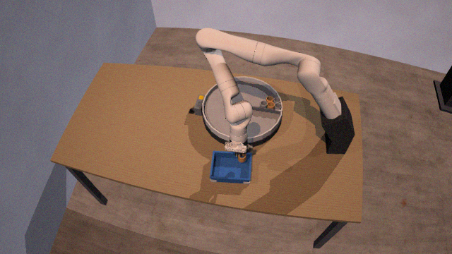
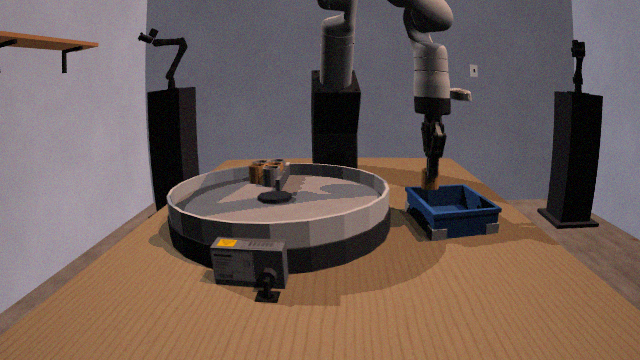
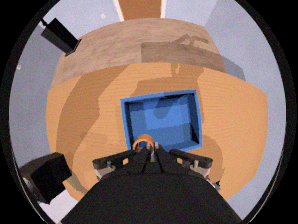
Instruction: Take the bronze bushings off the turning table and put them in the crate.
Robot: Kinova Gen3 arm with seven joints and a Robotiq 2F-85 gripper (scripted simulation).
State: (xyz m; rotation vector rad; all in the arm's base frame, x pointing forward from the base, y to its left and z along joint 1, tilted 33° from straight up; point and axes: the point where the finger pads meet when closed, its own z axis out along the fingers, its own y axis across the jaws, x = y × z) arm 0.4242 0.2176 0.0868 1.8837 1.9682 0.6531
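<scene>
Right now the blue crate is 8 cm below my hand, 4 cm to the left of it and 3 cm ahead of it.
</scene>
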